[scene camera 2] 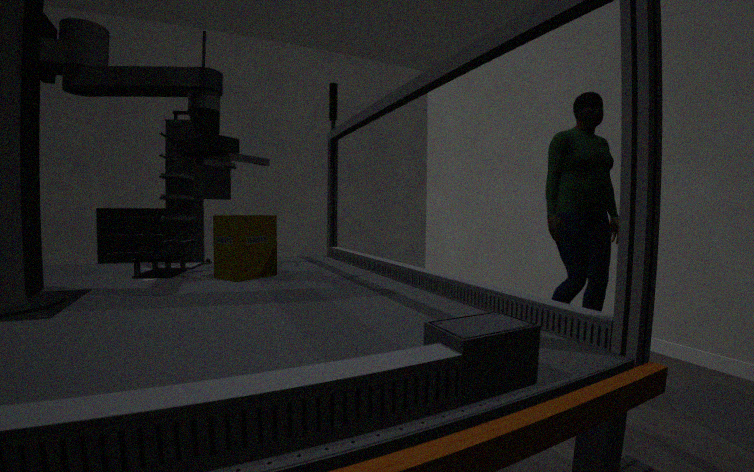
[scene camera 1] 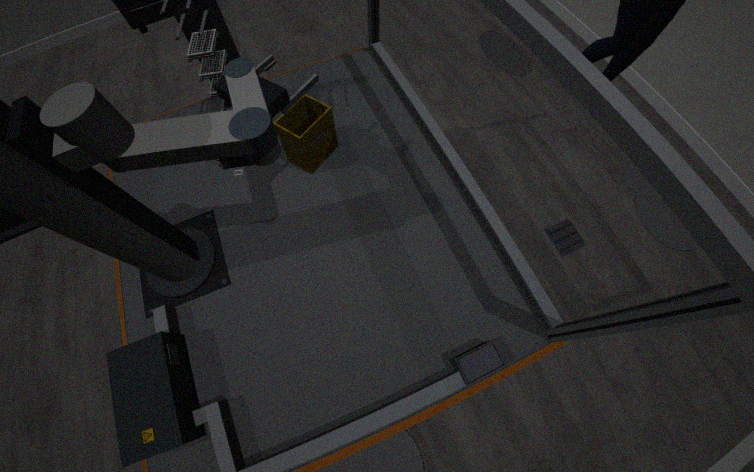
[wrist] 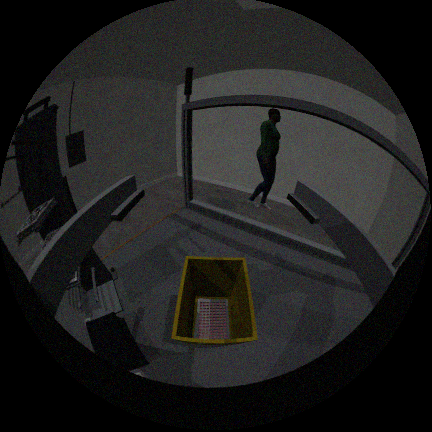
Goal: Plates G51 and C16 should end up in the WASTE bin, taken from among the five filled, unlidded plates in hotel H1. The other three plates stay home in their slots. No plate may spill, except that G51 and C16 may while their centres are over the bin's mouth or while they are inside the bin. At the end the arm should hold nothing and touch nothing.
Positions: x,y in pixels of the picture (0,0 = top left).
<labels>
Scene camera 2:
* my gripper: 250,164
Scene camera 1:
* my gripper: 294,67
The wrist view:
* my gripper: 217,182
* plate C16: 212,322
</labels>
